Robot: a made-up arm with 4 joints. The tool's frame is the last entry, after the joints. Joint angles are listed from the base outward. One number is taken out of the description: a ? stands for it. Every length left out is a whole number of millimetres.
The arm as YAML. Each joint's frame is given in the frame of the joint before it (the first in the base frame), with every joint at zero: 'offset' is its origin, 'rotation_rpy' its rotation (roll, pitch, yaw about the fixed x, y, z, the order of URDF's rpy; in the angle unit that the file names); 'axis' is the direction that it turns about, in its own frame. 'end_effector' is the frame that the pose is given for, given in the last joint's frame.
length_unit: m
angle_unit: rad
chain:
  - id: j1
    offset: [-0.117, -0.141, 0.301]
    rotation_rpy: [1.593, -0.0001, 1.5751]
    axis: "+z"
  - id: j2
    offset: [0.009, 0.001, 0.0]
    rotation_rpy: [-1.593, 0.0, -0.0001]
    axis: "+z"
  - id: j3
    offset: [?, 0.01, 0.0]
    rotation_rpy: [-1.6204, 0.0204, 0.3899]
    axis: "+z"
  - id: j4
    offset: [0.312, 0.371, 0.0]
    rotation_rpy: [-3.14, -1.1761, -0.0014]
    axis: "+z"
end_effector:
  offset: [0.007, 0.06, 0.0]
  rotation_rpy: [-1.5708, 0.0, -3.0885]
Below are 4 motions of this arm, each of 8 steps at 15 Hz.
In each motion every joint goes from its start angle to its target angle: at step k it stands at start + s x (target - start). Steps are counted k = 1, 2, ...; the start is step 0. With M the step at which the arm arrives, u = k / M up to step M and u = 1 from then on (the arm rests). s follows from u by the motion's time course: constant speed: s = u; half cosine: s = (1 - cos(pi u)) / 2; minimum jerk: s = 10 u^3 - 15 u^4 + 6 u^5.
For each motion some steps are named. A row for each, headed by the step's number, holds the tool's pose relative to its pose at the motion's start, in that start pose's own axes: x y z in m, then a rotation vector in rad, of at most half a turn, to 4 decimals.
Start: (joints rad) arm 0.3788 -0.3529 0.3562 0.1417
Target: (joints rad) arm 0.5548 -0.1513 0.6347 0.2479
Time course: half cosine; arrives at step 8
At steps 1, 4, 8:
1: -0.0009 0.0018 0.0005 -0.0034 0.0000 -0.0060
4: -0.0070 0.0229 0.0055 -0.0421 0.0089 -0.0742
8: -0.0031 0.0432 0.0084 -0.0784 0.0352 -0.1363

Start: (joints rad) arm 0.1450 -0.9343 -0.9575 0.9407
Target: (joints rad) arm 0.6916 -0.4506 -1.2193 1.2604
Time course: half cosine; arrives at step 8
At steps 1, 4, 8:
1: -0.0131 -0.0070 0.0056 0.0089 -0.0417 -0.0166
4: -0.1934 -0.0822 0.0343 0.1055 -0.5384 -0.2471
8: -0.4099 -0.1230 -0.0167 0.1722 -1.0497 -0.5568

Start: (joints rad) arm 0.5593 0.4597 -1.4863 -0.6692
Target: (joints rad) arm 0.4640 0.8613 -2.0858 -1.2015
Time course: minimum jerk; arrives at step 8
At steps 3, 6, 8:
3: -0.0190 -0.0279 -0.0769 0.0649 -0.0166 0.0769
6: 0.0146 -0.0926 -0.2407 0.1160 -0.0455 0.3337
8: 0.0301 -0.1031 -0.2638 0.1094 -0.0485 0.3843

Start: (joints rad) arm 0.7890 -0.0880 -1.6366 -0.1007
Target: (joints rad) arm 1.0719 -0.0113 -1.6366 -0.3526
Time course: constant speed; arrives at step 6
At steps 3, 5, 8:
3: -0.0507 -0.0399 -0.0468 0.1176 0.0455 -0.0307
5: -0.0838 -0.0614 -0.0821 0.1975 0.0758 -0.0459
8: -0.1001 -0.0706 -0.1009 0.2379 0.0908 -0.0518

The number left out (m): 0.104
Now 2 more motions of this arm.
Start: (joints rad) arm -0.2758 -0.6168 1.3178 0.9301
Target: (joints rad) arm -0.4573 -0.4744 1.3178 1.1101
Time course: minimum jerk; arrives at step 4
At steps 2, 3, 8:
2: 0.0360 0.0112 -0.0109 -0.0259 0.0161 0.0408
3: 0.0628 0.0215 -0.0210 -0.0481 0.0282 0.0736
8: 0.0695 0.0244 -0.0238 -0.0542 0.0312 0.0823

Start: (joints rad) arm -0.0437 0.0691 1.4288 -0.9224
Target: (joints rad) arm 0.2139 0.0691 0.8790 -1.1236
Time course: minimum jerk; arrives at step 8
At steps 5, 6, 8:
5: 0.1640 -0.1223 -0.1558 0.2423 -0.0616 0.4747
6: 0.2152 -0.1334 -0.1912 0.2906 -0.0738 0.5930
8: 0.2476 -0.1363 -0.2117 0.3179 -0.0810 0.6653

